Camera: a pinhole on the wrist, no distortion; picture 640 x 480 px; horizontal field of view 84.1 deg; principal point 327.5 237.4 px. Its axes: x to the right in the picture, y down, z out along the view. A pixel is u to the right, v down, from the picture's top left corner.
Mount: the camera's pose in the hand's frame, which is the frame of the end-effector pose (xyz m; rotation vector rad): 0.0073 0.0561 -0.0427 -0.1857 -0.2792 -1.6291
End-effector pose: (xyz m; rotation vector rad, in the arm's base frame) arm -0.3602 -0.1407 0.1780 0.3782 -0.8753 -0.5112
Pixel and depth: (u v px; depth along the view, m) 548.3 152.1 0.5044
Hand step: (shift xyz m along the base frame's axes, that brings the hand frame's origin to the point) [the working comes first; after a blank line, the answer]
In the camera's frame: 0.3139 -0.1213 0.5044

-0.5284 -0.0363 0.1589
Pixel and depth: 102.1 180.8 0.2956
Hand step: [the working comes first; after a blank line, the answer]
In the camera's frame: -0.1878 -0.0472 0.2956

-0.0807 0.2676 0.2488
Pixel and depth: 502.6 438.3 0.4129
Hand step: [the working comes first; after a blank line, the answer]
In the camera's frame: 0.2038 0.2338 0.4129

-0.2413 -0.1879 0.3620
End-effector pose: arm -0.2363 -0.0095 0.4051 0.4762 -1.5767 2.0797
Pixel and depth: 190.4 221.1 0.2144
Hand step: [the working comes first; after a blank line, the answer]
In the camera's frame: -0.0829 -0.0099 0.2144

-0.1096 -0.1767 -0.1227
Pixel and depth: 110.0 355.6 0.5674
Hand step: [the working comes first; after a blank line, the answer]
In the camera's frame: -0.3479 0.1890 0.5674

-0.4750 -0.4821 -0.2098
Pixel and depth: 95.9 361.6 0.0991
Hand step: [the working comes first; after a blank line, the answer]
In the camera's frame: -0.0647 0.0347 0.0991

-0.1174 -0.0589 -0.0818
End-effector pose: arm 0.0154 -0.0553 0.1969 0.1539 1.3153 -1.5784
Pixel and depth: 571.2 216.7 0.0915
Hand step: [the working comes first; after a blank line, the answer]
In the camera's frame: 0.0629 -0.0053 0.0915

0.0505 -0.0416 0.0142
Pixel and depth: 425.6 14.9 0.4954
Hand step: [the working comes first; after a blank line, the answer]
In the camera's frame: 0.1370 -0.3107 0.4954

0.4365 -0.1369 0.3363
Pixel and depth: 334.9 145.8 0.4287
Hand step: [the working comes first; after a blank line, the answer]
In the camera's frame: 0.0089 -0.1107 0.4287

0.3644 -0.1858 0.1055
